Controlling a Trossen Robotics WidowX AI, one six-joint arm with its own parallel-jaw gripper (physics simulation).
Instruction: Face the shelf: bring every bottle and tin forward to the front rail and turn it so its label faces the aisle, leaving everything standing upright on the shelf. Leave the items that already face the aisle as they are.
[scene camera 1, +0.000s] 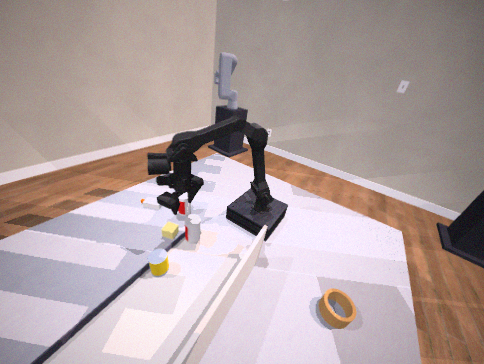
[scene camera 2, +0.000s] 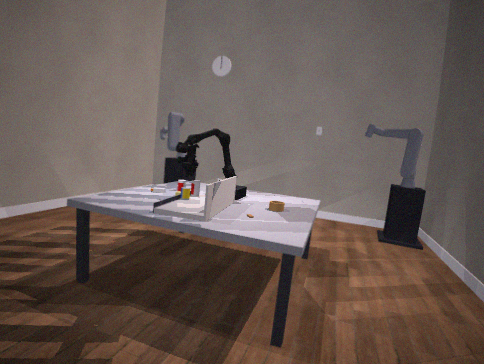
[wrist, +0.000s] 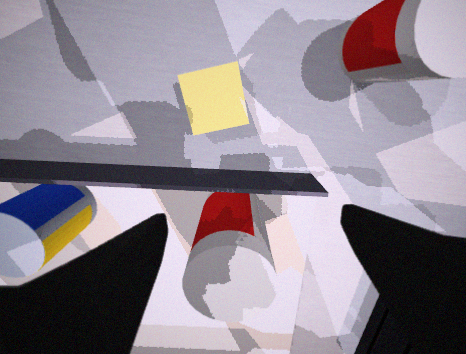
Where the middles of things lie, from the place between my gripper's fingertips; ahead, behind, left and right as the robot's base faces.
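From my hand: dark front rail (wrist: 26, 171), 6 cm to the left, 20 cm ahead, 12 cm below; white back panel (scene camera 1: 203, 335), 15 cm ahead, 34 cm to the left, 6 cm below.
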